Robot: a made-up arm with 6 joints.
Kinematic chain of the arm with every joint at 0, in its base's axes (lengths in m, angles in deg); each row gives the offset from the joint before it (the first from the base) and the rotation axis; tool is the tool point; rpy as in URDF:
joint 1: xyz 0 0 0.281 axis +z
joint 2: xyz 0 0 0 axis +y
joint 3: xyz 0.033 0 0.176 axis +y
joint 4: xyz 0.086 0 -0.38 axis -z
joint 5: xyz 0 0 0 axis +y
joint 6: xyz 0.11 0 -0.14 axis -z
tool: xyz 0 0 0 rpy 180 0 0
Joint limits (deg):
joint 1: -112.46..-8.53
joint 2: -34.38..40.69
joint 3: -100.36..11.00
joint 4: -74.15..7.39
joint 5: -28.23..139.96
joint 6: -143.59..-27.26
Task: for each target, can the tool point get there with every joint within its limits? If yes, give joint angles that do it. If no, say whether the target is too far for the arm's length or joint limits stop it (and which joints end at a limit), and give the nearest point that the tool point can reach.
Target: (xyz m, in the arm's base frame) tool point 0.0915 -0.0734 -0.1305
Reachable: yes | joints -36.02 21.32 -15.27 -52.64 40.41 -49.04
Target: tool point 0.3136 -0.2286 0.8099
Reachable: yes | joints -36.62 -27.59 -90.10 -7.98 29.66 -88.36
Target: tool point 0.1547 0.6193 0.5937
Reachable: no: joint limits stop it (at a limit: joint 1, joint 2, joint 4, joint 5) | nearest point 0.2619 0.1194 0.7949 | short by 0.549 m
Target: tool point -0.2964 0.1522 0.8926
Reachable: no: joint limits stop it (at a limit: joint 1, joint 2, joint 3, joint 4) | nearest point -0.2165 -0.0788 0.7236 | short by 0.297 m
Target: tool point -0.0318 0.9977 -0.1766
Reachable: no: too far | nearest point -0.0088 0.2756 0.0390 | short by 0.754 m
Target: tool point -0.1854 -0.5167 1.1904
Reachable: no: too far | nearest point -0.1203 -0.3353 0.8711 | short by 0.373 m
